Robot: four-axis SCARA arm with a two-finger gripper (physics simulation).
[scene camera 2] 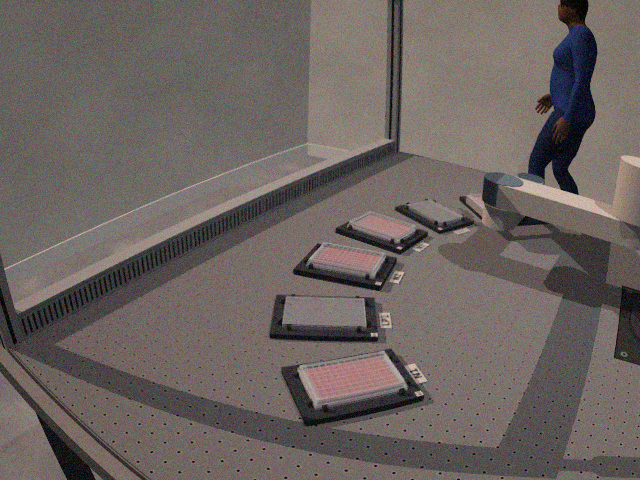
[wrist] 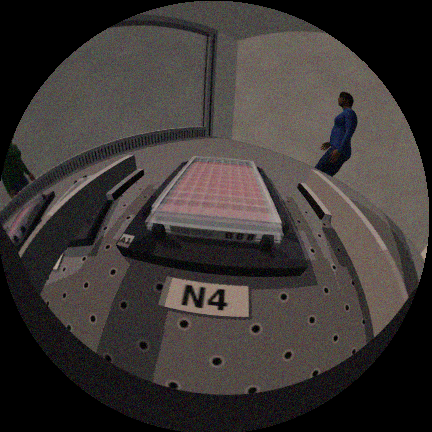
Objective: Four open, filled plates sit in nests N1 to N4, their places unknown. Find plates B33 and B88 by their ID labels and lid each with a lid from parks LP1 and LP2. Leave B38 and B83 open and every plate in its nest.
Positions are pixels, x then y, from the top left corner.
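One clear lid (scene camera 2: 429, 209) is 1300 mm from the lens. I see another clear lid (scene camera 2: 323, 313) at 850 mm from the lens, and a lid park LP1 (scene camera 2: 276, 331) is 820 mm from the lens.
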